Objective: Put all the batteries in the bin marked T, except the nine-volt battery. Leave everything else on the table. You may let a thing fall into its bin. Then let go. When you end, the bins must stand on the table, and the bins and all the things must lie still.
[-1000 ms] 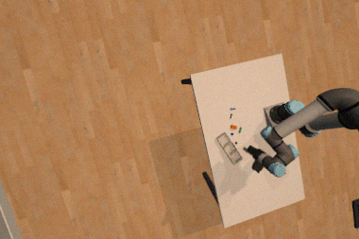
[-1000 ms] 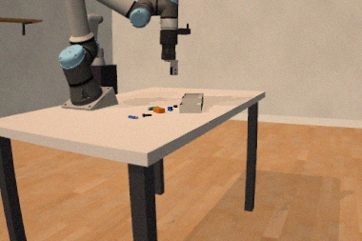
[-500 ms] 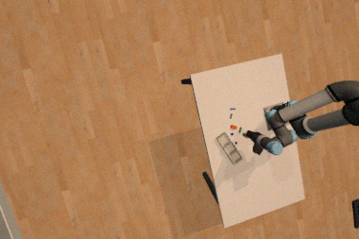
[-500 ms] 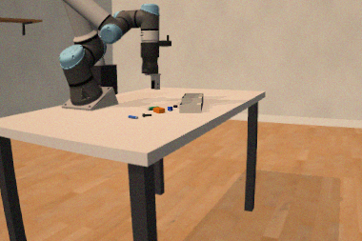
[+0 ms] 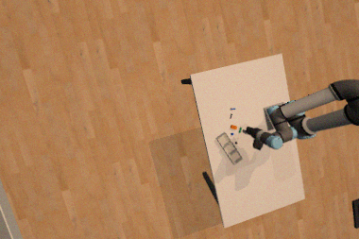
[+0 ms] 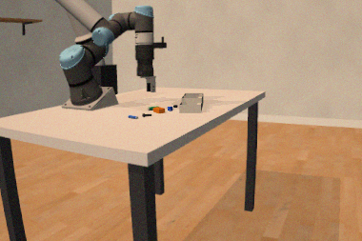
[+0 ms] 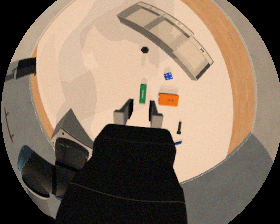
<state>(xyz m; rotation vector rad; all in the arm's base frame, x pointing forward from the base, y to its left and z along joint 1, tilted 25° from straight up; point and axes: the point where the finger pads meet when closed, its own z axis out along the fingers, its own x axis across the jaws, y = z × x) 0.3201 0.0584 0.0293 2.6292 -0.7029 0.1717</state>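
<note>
The green piece lies 9 cm below my hand and 1 cm to the left of it. The rest, counted from my hand: grey bin 13 cm ahead, 12 cm to the left, 7 cm below; orange block 9 cm below, 4 cm ahead, 2 cm to the right; black screw 13 cm to the right, 9 cm below, 5 cm ahead.
</note>
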